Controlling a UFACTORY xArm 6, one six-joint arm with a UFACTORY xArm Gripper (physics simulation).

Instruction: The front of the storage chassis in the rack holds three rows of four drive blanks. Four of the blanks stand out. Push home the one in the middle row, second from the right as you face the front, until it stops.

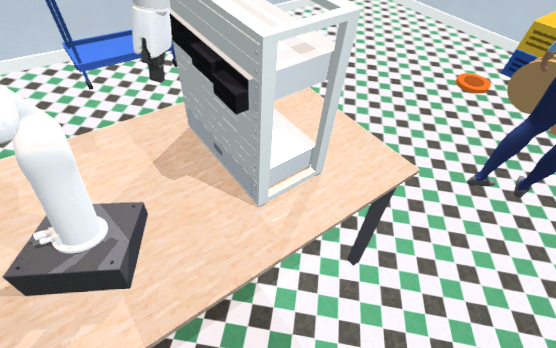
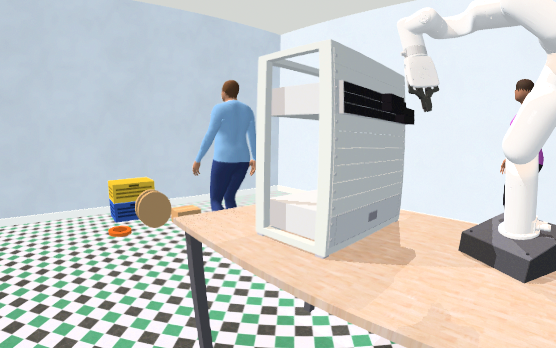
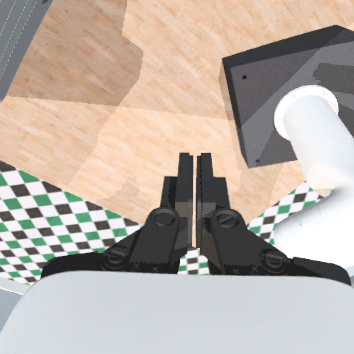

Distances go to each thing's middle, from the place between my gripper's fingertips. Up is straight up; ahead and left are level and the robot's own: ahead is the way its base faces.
Right now my hand is 28 cm short of the rack (image 1: 232, 68), 13 cm above it and 8 cm to the right of it.
